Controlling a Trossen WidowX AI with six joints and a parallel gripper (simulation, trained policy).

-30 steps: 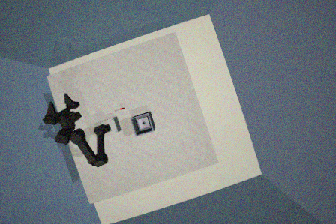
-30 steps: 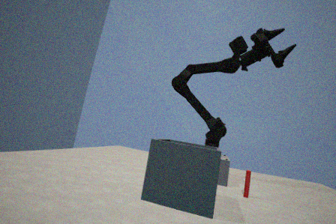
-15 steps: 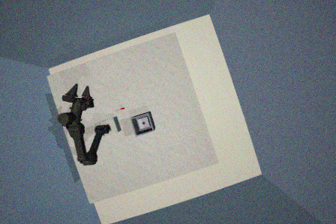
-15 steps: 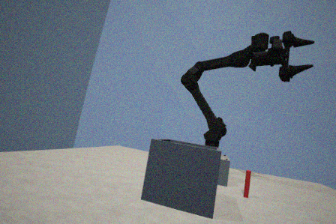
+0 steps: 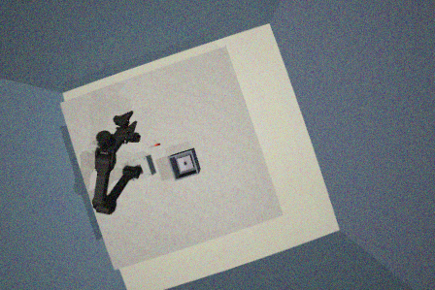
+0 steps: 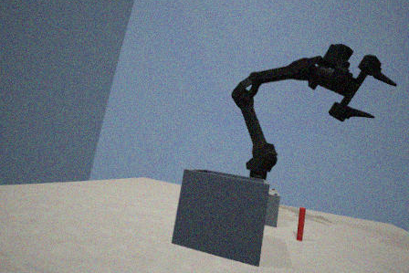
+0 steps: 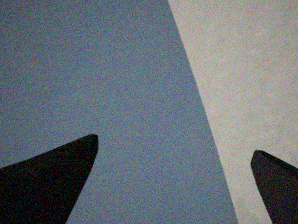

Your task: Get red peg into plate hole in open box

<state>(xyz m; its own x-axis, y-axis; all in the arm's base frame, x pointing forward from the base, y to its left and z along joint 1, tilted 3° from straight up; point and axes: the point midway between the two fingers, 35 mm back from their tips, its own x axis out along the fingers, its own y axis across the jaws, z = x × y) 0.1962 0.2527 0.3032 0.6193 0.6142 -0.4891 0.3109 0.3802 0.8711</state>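
Now: the red peg 6 cm behind my gripper tip, 16 cm to the right of it and 33 cm below it.
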